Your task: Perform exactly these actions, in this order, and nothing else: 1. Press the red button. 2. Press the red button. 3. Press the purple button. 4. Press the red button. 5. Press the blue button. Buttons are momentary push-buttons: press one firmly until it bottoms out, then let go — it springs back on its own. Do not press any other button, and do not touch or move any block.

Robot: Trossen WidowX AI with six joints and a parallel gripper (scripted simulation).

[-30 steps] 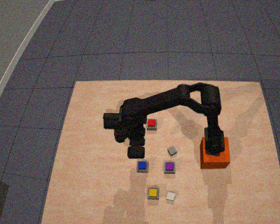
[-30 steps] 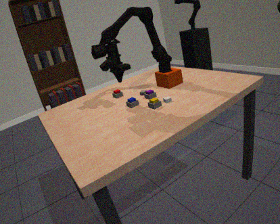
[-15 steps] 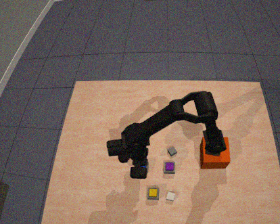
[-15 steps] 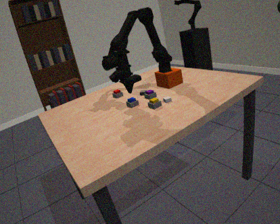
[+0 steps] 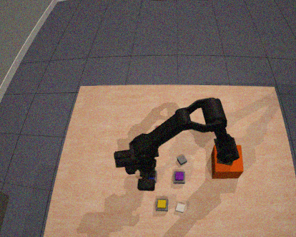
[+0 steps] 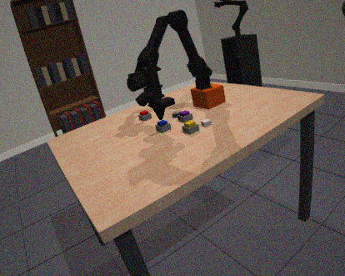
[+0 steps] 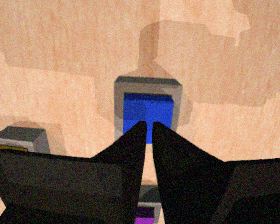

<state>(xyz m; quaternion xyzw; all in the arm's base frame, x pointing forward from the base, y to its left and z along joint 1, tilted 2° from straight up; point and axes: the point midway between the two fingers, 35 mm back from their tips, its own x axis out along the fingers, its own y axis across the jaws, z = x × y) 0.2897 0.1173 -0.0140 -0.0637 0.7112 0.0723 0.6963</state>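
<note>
My gripper tip is 2 cm above the blue button. The rest, counted from my gripper tip: grey block 11 cm behind, 10 cm to the right, 4 cm below; yellow button 11 cm to the left, 8 cm behind, 2 cm below; purple button 12 cm behind, 2 cm to the right, 2 cm below.
</note>
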